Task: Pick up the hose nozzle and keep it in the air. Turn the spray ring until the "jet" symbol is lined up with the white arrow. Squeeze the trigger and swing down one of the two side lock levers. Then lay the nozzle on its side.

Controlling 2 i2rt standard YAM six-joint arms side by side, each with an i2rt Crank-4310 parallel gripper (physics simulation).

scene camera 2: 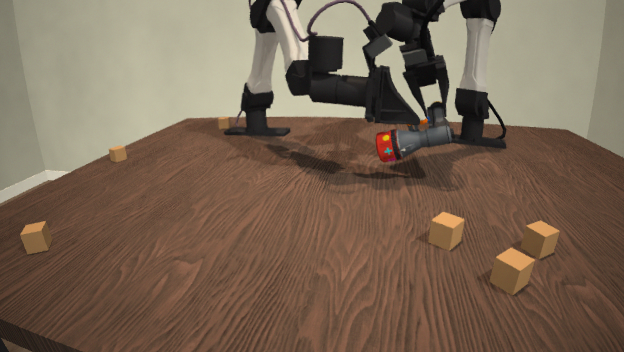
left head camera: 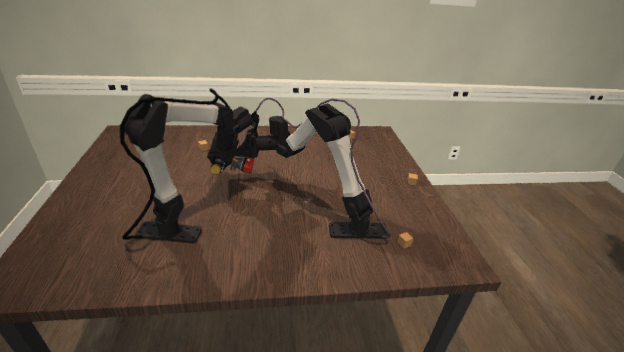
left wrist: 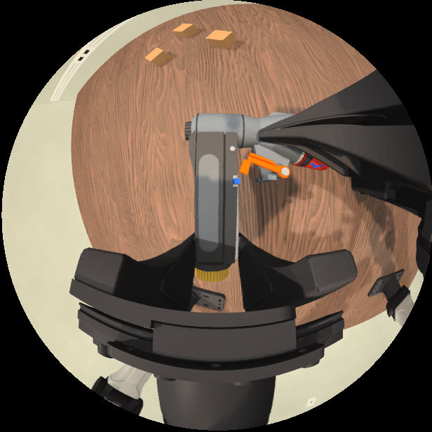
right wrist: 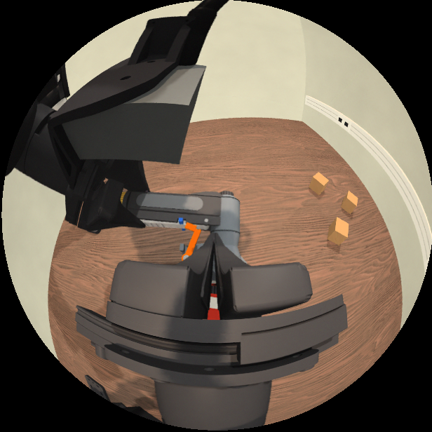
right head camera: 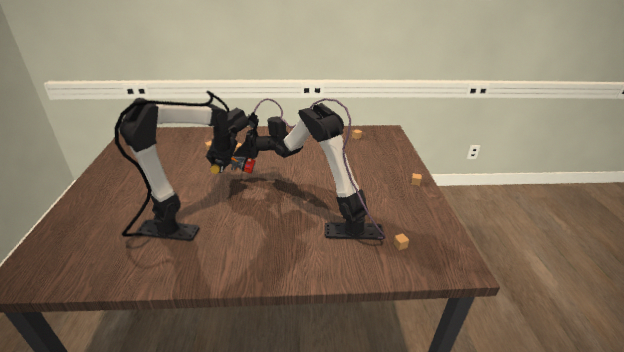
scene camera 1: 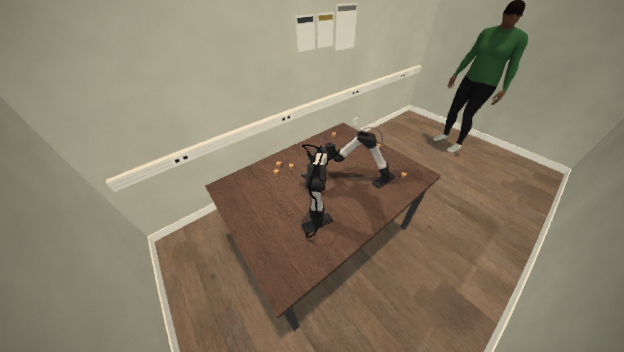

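Pixels of known places: left gripper, fingertip midpoint: [scene camera 2: 436, 118] [left head camera: 218, 167] [right head camera: 218, 167]; right gripper, fingertip midpoint: [scene camera 2: 419, 121] [right head camera: 233, 155]; left arm's base, origin of the base link: [scene camera 2: 470, 142] [left head camera: 169, 233] [right head camera: 168, 231] [scene camera 1: 317, 223]; right arm's base, origin of the base link: [scene camera 2: 257, 132] [left head camera: 358, 231] [right head camera: 353, 231] [scene camera 1: 383, 180].
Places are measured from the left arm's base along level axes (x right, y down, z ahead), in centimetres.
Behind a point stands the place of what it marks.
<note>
The grey hose nozzle [scene camera 2: 434, 136] {x 9.9, y -9.5, z 36.9 cm} [left wrist: 220, 127] [right wrist: 230, 212] is in the air above the table, its barrel nearly level. My left gripper [scene camera 2: 436, 107] {x 10.0, y -10.7, z 25.5 cm} [left wrist: 216, 234] is shut on its handle. The red spray ring [scene camera 2: 387, 146] {x 18.4, y -7.2, z 38.4 cm} [left head camera: 248, 165] {x 19.5, y -7.9, z 33.3 cm} [right head camera: 249, 165] {x 19.6, y -8.0, z 33.3 cm} points left in scene camera 2; a teal cross faces the white arrow [scene camera 2: 404, 150] {x 15.2, y -6.6, z 38.2 cm}, and a yellow dot is above it. The jet symbol cannot be made out. My right gripper [scene camera 2: 417, 121] {x 12.9, y -11.5, z 34.6 cm} [left wrist: 258, 135] [right wrist: 213, 234] is shut and empty, its tips over the barrel beside the orange lever [left wrist: 267, 164] [right wrist: 192, 242]. A blue piece [left wrist: 236, 181] [right wrist: 181, 220] is on the handle.
Three wooden cubes [scene camera 2: 446, 231] {x 6.5, y -2.6, z 59.3 cm} [scene camera 2: 540, 239] {x -6.3, y -2.7, z 58.6 cm} [scene camera 2: 512, 270] {x -1.3, y -3.0, z 66.9 cm} lie on the wooden table [scene camera 2: 300, 280] {x 22.0, y 0.0, z 71.0 cm} at the right in scene camera 2. More cubes [scene camera 2: 36, 237] {x 60.3, y -2.5, z 82.0 cm} [scene camera 2: 118, 153] {x 86.1, y -2.2, z 44.6 cm} [scene camera 2: 224, 122] {x 77.2, y -2.1, z 6.5 cm} lie at its left. The two forearms are close together above the nozzle.
</note>
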